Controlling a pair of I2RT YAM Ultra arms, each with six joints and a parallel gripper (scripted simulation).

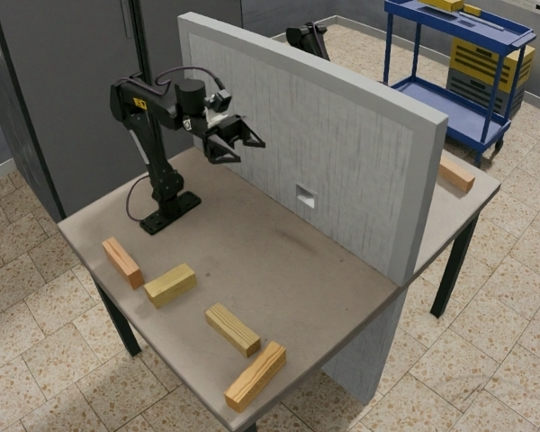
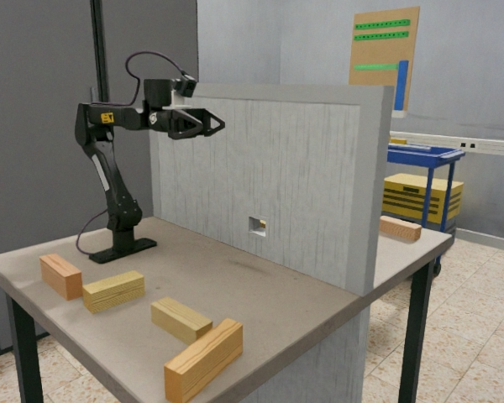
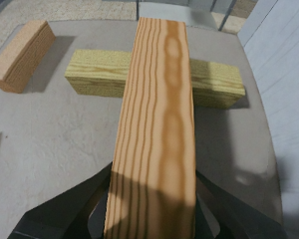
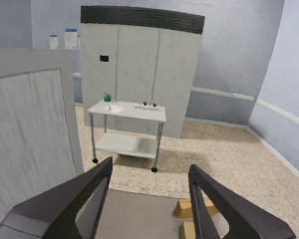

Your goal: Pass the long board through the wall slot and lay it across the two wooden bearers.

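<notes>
The long board is right at my left hand. The rest, counted from my left hand: yellow bearer (13 cm ahead, 4 cm below, 2 cm to the right).
</notes>
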